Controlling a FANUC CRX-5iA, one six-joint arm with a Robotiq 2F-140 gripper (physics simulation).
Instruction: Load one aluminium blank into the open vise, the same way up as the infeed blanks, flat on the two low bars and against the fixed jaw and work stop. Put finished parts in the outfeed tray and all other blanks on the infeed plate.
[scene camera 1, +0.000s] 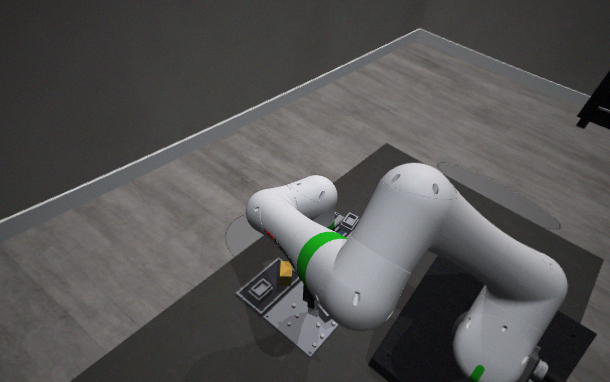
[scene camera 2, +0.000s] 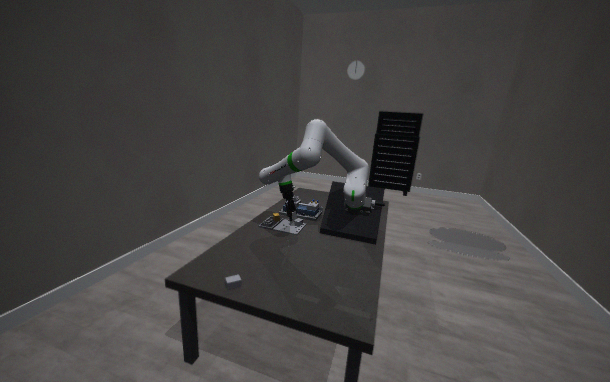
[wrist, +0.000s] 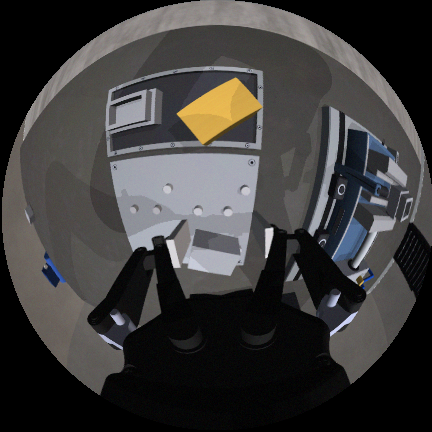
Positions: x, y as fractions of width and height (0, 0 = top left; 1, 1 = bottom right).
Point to a dark outfeed tray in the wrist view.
At 0.42, 0.20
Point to my gripper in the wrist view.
0.51, 0.52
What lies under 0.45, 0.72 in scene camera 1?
A dark outfeed tray.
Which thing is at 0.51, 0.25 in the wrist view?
A brass blank.
